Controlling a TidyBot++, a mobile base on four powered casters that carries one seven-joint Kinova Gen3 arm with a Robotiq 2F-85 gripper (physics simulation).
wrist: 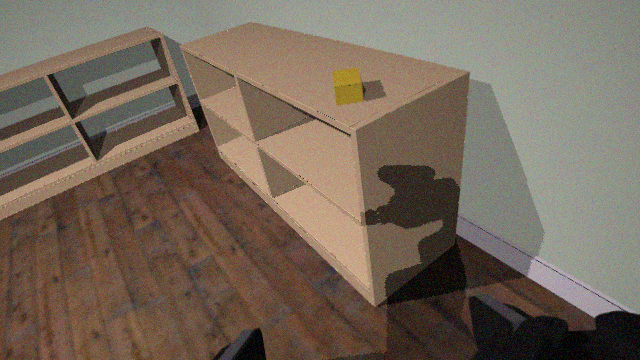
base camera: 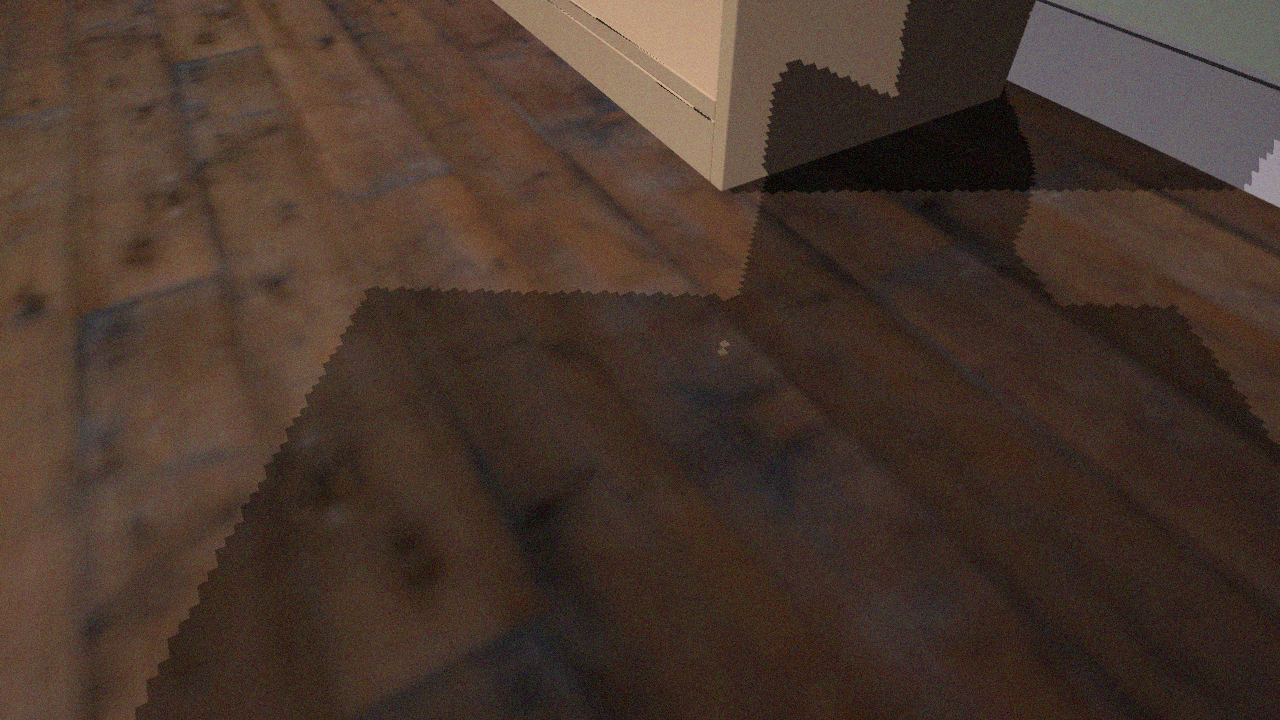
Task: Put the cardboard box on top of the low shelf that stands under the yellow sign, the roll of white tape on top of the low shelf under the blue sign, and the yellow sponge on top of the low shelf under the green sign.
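Frame: origin at the arm's base, x left, y back, z up, level; metres.
Seen in the pictures: gripper, between the fingertips: (wrist: pixel 367 337).
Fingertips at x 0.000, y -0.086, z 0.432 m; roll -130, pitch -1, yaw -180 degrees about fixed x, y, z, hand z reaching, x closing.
Note:
A point is followed by its place in that frame.
The yellow sponge (wrist: pixel 348 87) @[x -0.051, y -0.773, z 0.252 m], a small yellow block, rests on top of a low wooden shelf (wrist: pixel 415 85) @[x -0.211, y -0.813, z 0.213 m] (base camera: pixel 747 89) @[x -0.060, y -0.657, z -0.305 m], near its front edge and near end. In the base camera view the lower near corner of this shelf shows. My gripper (wrist: pixel 367 337) @[x 0.000, y -0.086, z 0.432 m] is open and empty, its fingertips at the bottom of the wrist view, apart from the sponge and in front of the shelf's near end. The cardboard box, the roll of white tape and the coloured signs do not show in either view.
A second low wooden shelf (wrist: pixel 110 45) @[x 1.100, y -2.012, z 0.213 m] stands at the left in the wrist view, at an angle to the first. A pale green wall (wrist: pixel 560 90) @[x -0.509, y -0.714, z 0.195 m] with a light baseboard (base camera: pixel 1136 107) @[x -0.455, y -0.772, z -0.369 m] runs behind the first shelf. Shadows fall on the plank floor (base camera: pixel 268 223) @[x 0.348, y -0.589, z -0.397 m] (wrist: pixel 165 225) @[x 0.776, y -1.182, z -0.397 m].

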